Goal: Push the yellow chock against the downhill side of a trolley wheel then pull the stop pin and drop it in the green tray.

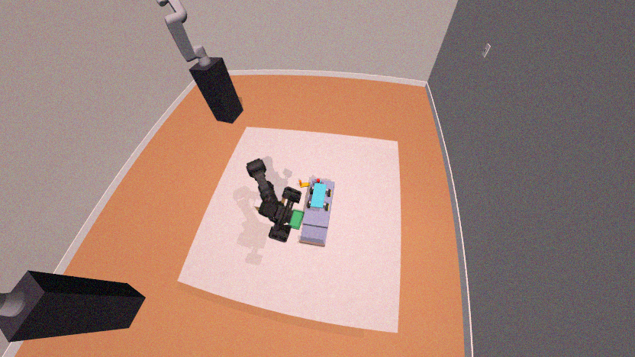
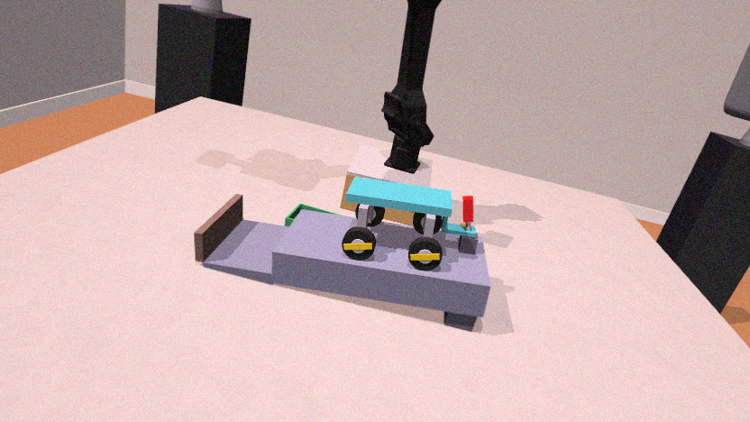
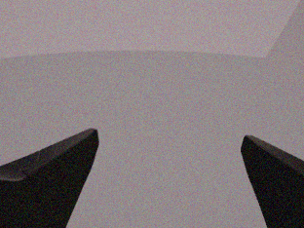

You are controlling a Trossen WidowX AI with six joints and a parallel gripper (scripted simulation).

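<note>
My gripper tip is 600 mm above the yellow chock, 410 mm to the right of it and 190 mm past it. From my gripper tip the other things lie so: cyan trolley: 510 mm below, 300 mm to the left, 50 mm behind; then red-headed stop pin: 490 mm below, 400 mm to the left, 80 mm behind; then brown end board: 590 mm below, 50 mm to the left.
</note>
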